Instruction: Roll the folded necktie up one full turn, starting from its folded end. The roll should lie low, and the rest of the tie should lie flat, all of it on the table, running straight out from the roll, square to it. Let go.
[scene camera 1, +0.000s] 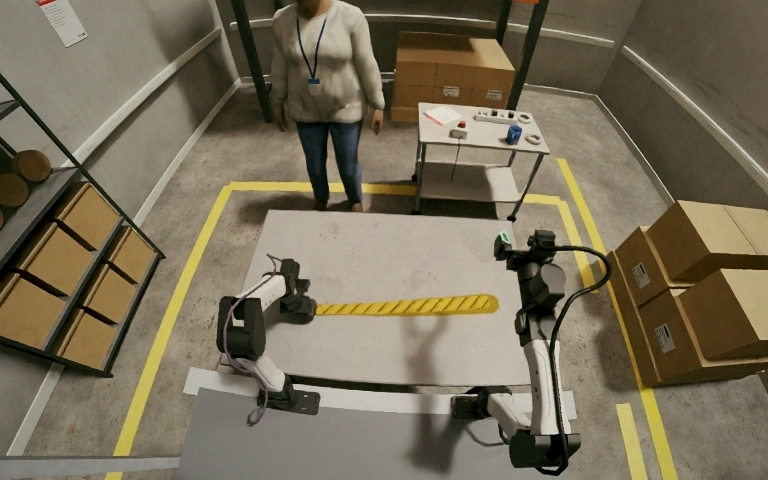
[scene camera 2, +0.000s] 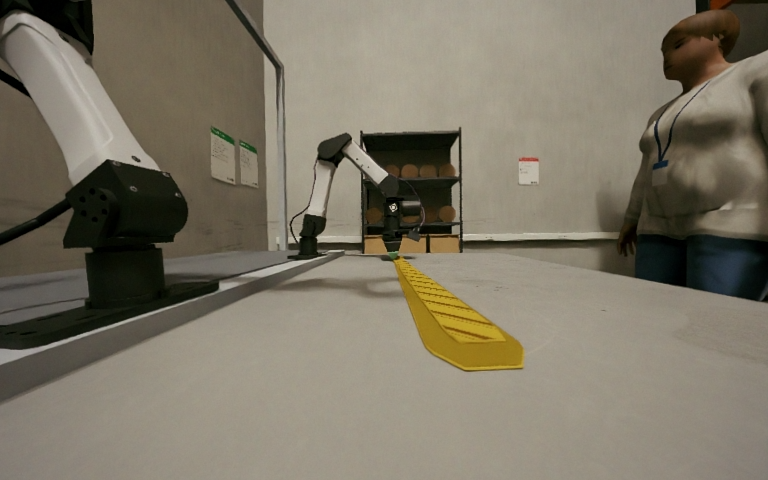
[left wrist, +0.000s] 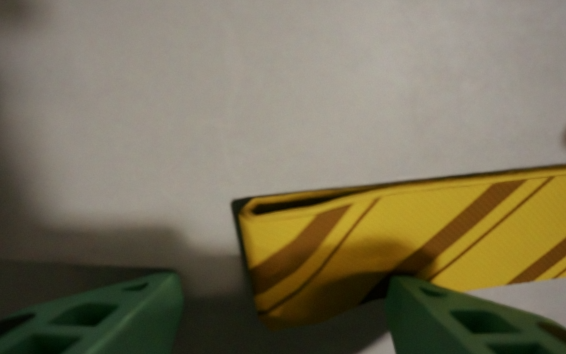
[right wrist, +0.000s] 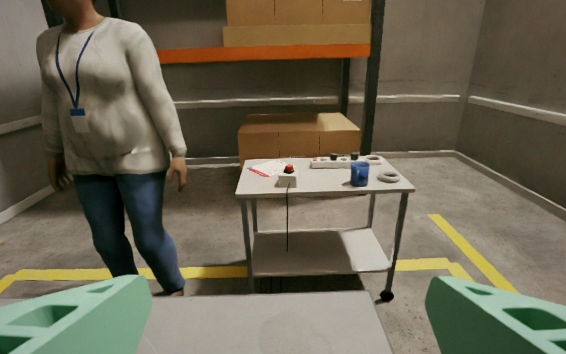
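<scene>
The yellow necktie with brown stripes (scene camera 1: 404, 307) (scene camera 2: 447, 300) (left wrist: 370, 230) lies stretched out across the table (scene camera 1: 362, 254) (scene camera 2: 317, 407). Its wide, pointed end is at the right in scene camera 1. Its narrow folded end is at the left; the left wrist view shows stacked layers with a dark slit along one edge. No roll shows. My left gripper (scene camera 1: 315, 310) (scene camera 2: 393, 256) (left wrist: 283, 289) is open, low over the folded end, with its fingertips on either side of the end's corner. My right gripper (scene camera 1: 502, 247) (right wrist: 288, 290) is open and empty, raised near the table's far right side.
A person (scene camera 1: 328, 67) (scene camera 2: 696, 169) (right wrist: 105, 110) stands behind the table. A white cart (scene camera 1: 430, 135) (right wrist: 250, 187) with a blue mug (scene camera 1: 513, 134) (right wrist: 359, 174) stands behind at the right. Cardboard boxes (scene camera 1: 668, 316) stand at the right, and a shelf rack (scene camera 2: 410, 133) stands beyond the left arm.
</scene>
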